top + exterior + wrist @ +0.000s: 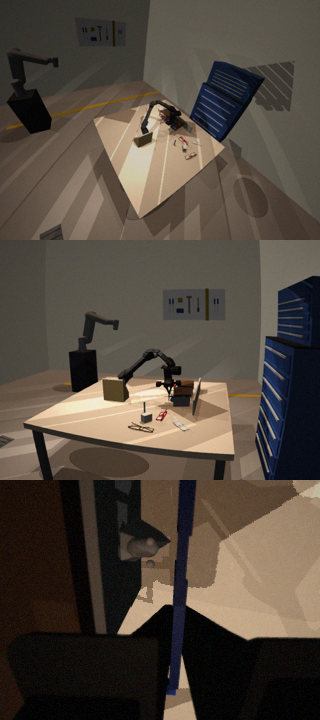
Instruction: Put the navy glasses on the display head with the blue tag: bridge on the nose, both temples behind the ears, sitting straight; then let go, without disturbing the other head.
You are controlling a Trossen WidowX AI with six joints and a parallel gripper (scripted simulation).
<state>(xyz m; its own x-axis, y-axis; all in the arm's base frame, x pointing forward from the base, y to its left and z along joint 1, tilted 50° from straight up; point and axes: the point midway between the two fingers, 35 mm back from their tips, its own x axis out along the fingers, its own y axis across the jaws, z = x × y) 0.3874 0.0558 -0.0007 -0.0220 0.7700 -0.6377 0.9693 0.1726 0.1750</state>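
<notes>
Now: the dark display head 8 cm ahead of my gripper tip, 2 cm to the right of it and 1 cm below it. Also, from my gripper tip: upright panel: 20 cm ahead, 11 cm to the left, 1 cm below.
</notes>
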